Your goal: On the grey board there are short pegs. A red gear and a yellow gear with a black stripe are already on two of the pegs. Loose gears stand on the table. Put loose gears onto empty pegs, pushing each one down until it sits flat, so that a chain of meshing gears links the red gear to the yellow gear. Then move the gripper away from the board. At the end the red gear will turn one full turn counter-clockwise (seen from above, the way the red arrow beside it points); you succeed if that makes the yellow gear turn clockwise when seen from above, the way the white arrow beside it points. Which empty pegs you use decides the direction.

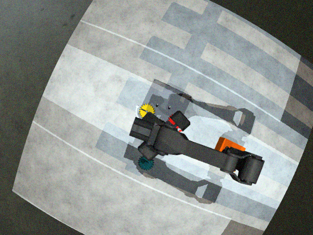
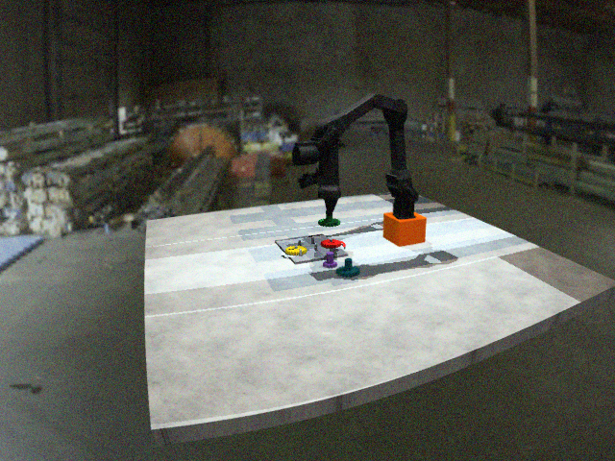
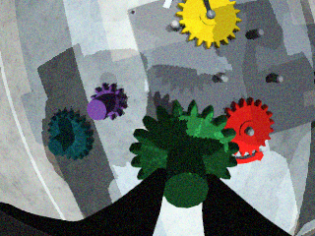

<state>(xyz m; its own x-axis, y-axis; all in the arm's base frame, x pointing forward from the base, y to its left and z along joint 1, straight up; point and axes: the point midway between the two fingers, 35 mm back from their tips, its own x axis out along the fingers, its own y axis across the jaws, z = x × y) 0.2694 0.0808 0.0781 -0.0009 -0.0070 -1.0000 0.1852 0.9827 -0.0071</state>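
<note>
The purple gear lies 11 cm below my gripper tip, 8 cm to the left of it and 2 cm ahead of it. Round my gripper tip: red arrow: 12 cm below, 7 cm to the right, 6 cm behind; red gear: 11 cm below, 7 cm to the right, 2 cm behind; green gear: 1 cm below.
</note>
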